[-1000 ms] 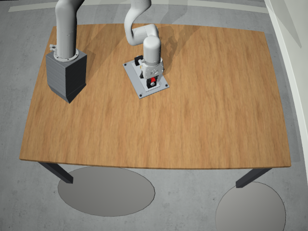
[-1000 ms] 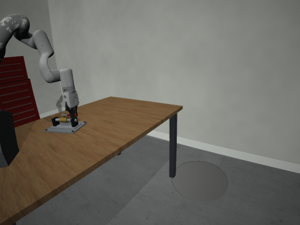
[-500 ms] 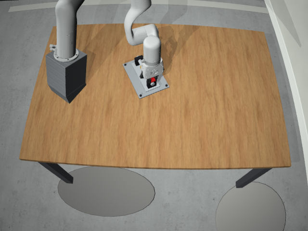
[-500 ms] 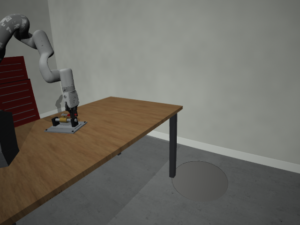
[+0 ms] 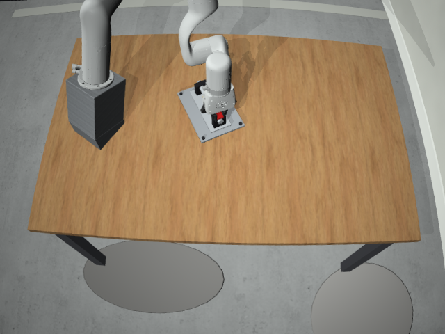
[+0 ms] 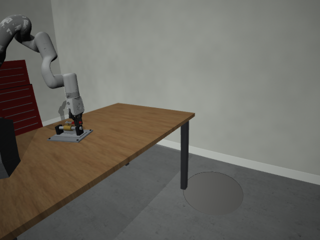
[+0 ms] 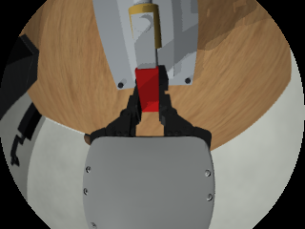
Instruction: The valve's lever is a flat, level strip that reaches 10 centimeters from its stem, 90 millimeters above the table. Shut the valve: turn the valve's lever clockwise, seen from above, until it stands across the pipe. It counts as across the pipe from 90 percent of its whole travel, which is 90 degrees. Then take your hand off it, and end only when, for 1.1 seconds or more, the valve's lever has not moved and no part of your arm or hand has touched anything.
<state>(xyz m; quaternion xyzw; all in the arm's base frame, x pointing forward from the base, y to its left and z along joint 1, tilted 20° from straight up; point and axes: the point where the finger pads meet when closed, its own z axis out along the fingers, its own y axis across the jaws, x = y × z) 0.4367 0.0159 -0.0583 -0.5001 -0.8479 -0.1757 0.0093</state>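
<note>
Right now my hand is 3 cm past the valve lever and 4 cm to the right of it.
</note>
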